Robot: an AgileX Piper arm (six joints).
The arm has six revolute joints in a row. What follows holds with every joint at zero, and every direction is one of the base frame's. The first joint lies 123.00 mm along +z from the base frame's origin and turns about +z. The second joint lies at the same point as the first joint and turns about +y. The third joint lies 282.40 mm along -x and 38.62 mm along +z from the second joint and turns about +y. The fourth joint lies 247.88 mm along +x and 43.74 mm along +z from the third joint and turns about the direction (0.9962, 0, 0.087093). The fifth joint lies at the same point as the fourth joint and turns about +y. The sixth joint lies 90.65 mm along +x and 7.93 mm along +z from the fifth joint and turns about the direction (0.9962, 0, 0.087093). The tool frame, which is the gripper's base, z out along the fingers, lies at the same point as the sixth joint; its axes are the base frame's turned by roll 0.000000, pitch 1.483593 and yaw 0.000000 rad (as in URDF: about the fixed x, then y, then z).
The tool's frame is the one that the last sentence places.
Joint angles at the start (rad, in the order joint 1, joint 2, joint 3, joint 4, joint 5, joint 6):
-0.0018 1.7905 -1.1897 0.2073 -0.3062 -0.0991
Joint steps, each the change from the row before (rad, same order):
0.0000 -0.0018 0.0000 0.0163 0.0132 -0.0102
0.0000 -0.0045 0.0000 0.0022 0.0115 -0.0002
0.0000 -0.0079 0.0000 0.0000 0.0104 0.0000
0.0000 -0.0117 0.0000 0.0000 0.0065 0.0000
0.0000 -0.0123 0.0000 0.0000 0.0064 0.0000
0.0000 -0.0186 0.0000 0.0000 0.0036 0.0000
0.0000 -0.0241 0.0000 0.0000 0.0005 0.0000
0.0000 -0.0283 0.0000 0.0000 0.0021 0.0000
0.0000 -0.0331 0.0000 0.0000 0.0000 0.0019
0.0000 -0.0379 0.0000 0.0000 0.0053 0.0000
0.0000 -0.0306 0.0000 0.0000 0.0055 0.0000
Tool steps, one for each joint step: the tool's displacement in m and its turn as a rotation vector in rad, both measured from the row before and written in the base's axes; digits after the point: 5 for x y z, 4 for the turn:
-0.00055 -0.00018 -0.00048 0.0057 0.0117 -0.0033
-0.00087 0.00017 0.00086 0.0030 0.0067 0.0012
-0.00135 0.00021 0.00238 0.0011 0.0022 0.0020
-0.00187 0.00013 0.00427 0.0007 -0.0054 0.0013
-0.00200 0.00013 0.00451 0.0007 -0.0061 0.0013
-0.00302 0.00008 0.00730 0.0003 -0.0151 0.0007
-0.00405 0.00002 0.00973 0.0000 -0.0236 0.0001
-0.00507 0.00005 0.01116 0.0001 -0.0263 0.0004
-0.00630 0.00001 0.01308 0.0018 -0.0332 -0.0003
-0.00777 0.00012 0.01425 0.0004 -0.0327 0.0011
-0.00666 0.00012 0.01117 0.0003 -0.0252 0.0012

